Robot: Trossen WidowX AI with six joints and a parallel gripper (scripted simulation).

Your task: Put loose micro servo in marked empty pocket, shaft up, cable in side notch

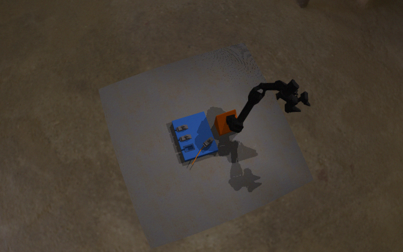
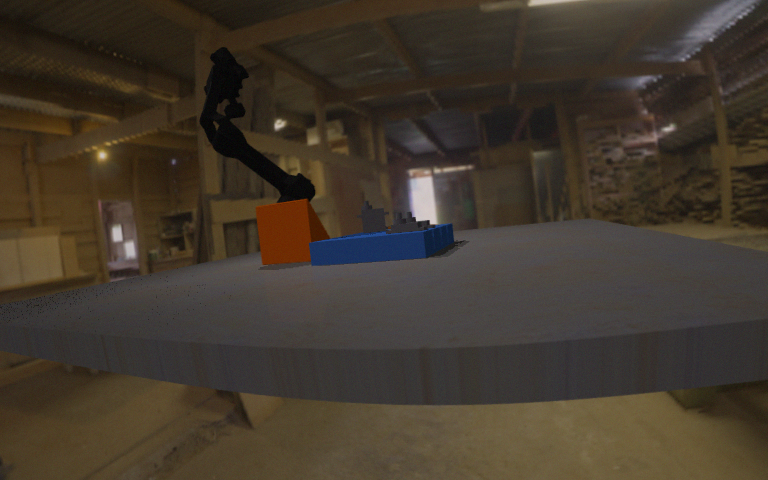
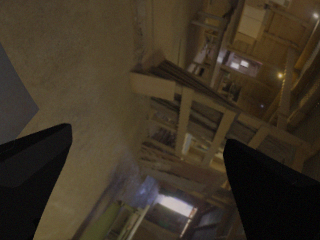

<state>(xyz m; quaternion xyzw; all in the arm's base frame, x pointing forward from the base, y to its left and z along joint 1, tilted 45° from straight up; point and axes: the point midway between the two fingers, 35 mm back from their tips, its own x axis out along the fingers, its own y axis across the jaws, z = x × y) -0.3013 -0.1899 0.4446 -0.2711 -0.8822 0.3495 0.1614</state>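
The deck is 590 mm ahead of my gripper tip, 490 mm below it and 170 mm to the right of it.
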